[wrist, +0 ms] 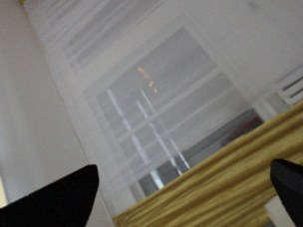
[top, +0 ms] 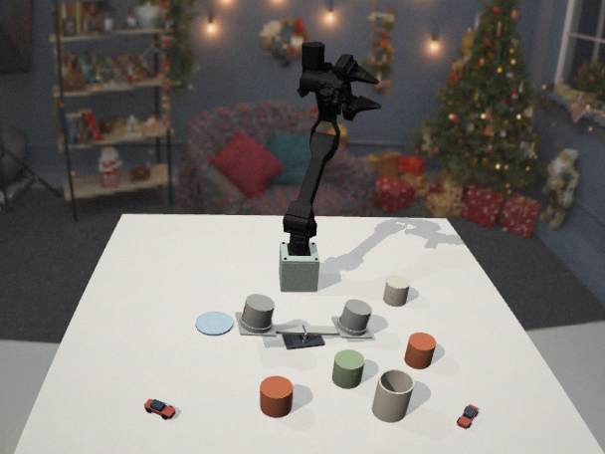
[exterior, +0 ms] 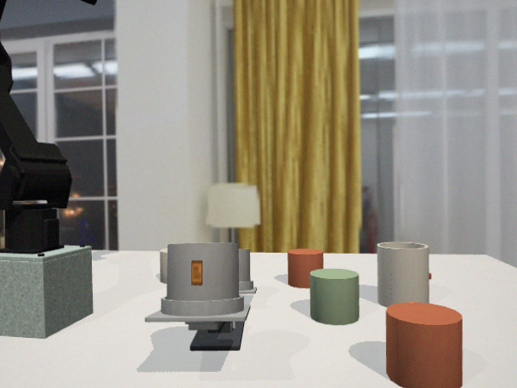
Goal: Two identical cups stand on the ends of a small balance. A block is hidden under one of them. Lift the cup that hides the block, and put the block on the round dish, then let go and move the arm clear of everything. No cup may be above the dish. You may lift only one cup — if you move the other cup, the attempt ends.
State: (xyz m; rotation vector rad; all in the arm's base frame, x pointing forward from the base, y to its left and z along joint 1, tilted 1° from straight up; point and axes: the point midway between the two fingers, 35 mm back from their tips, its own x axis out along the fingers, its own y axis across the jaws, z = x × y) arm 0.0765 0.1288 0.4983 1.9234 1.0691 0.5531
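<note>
Now: the pale grey block 56 cm below my gripper tip, 16 cm ahead of it and 4 cm to the right of it. Also, from my gripper tip: beige cup: 56 cm below, 11 cm to the left, 2 cm ahead; green cylinder: 56 cm below, 35 cm ahead, 8 cm to the right; pale blue round dish: 60 cm below, 40 cm to the right, 11 cm ahead.
</note>
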